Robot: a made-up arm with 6 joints. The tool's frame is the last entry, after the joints. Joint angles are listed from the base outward. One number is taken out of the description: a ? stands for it. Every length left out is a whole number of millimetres.
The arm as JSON. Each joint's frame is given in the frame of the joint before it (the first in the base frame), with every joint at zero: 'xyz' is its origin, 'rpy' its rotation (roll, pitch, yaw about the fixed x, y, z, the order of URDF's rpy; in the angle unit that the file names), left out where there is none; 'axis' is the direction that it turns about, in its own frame. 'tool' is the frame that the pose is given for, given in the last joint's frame.
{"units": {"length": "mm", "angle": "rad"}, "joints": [
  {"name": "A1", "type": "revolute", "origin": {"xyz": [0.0, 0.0, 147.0]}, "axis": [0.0, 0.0, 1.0]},
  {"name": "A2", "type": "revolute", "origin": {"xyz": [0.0, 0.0, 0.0], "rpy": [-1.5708, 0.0, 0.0]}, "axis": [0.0, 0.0, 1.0]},
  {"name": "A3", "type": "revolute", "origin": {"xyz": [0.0, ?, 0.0], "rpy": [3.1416, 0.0, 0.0]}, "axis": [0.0, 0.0, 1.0]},
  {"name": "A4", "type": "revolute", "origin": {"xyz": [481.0, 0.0, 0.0], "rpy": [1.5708, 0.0, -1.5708]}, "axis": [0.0, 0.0, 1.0]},
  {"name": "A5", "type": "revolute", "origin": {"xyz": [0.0, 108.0, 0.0], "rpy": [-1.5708, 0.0, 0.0]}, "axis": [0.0, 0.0, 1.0]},
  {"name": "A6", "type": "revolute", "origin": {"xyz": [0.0, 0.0, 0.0], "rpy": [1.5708, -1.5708, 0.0]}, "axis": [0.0, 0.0, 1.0]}
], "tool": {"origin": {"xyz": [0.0, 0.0, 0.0], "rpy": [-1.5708, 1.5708, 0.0]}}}
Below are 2 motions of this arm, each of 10 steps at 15 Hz.
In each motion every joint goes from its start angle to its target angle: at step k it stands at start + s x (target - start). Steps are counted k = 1, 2, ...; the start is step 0. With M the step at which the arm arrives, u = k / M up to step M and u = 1 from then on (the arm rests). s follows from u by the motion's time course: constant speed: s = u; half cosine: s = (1 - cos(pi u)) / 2; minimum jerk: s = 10 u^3 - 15 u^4 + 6 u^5.
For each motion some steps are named. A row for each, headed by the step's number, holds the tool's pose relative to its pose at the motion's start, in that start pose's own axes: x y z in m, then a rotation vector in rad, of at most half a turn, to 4 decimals.
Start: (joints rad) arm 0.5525 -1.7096 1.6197 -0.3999 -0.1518 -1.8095
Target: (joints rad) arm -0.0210 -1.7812 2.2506 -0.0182 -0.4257 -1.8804
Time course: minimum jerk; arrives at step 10
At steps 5, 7, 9, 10:
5: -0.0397 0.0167 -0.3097 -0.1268 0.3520 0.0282
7: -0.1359 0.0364 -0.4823 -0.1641 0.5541 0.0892
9: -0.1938 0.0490 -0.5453 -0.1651 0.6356 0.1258
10: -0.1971 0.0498 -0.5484 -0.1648 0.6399 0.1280

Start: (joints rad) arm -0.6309 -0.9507 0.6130 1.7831 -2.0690 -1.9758
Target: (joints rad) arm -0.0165 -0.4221 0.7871 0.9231 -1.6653 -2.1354
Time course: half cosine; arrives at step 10
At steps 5, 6, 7, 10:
5: 0.0341 0.0337 -0.2393 -0.3737 0.6439 -0.0622
6: 0.0235 0.0215 -0.3126 -0.4712 0.8484 -0.1103
7: 0.0048 0.0019 -0.3744 -0.5535 1.0318 -0.1672
10: -0.0379 -0.0403 -0.4538 -0.6670 1.2965 -0.2768

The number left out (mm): -426.0
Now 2 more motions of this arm.
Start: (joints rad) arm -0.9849 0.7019 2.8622 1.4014 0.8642 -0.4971
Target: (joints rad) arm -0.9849 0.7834 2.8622 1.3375 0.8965 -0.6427
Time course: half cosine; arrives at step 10
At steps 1, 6, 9, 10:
1: -0.0007 0.0011 -0.0004 0.0061 -0.0004 0.0003
6: -0.0185 0.0305 -0.0090 0.1623 -0.0087 0.0070
9: -0.0280 0.0455 -0.0129 0.2418 -0.0123 0.0098
10: -0.0287 0.0466 -0.0132 0.2478 -0.0126 0.0100

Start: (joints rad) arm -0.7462 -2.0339 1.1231 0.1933 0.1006 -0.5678
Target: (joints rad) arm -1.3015 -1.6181 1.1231 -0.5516 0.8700 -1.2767
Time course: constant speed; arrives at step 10
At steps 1, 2, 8, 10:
1: 0.0086 0.0272 -0.0592 0.1528 -0.0080 0.0668
2: 0.0123 0.0559 -0.1188 0.3064 -0.0123 0.1248
8: -0.0694 0.2356 -0.4656 1.1946 -0.0157 0.2888
10: -0.1341 0.2879 -0.5696 1.4576 -0.0313 0.2810

